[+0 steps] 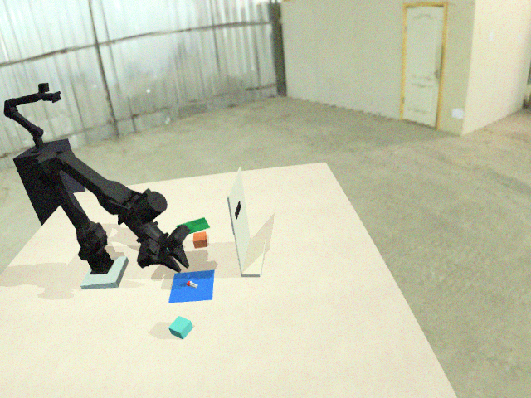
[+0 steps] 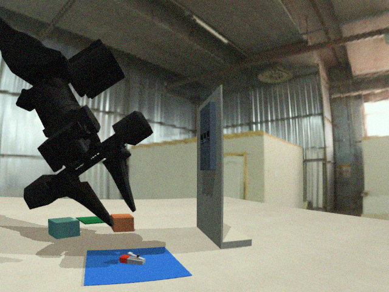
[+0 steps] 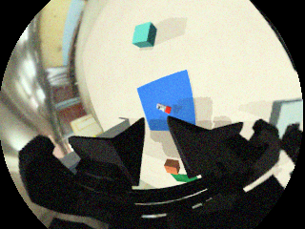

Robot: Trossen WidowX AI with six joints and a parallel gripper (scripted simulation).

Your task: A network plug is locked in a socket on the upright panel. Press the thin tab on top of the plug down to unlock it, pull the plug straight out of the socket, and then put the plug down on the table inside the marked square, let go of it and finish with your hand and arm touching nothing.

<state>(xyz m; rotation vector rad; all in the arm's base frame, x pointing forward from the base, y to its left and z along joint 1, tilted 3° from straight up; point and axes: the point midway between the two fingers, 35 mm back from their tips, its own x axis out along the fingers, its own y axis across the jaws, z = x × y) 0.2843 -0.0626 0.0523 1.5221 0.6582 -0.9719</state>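
Right now the network plug is 10 mm ahead of my gripper tip and 50 mm below it. The rest, counted from my gripper tip: blue marked square 10 mm ahead, 60 mm below; then upright panel 160 mm ahead, 100 mm to the left, 50 mm above; then teal block 10 mm ahead, 160 mm to the right, 50 mm below.
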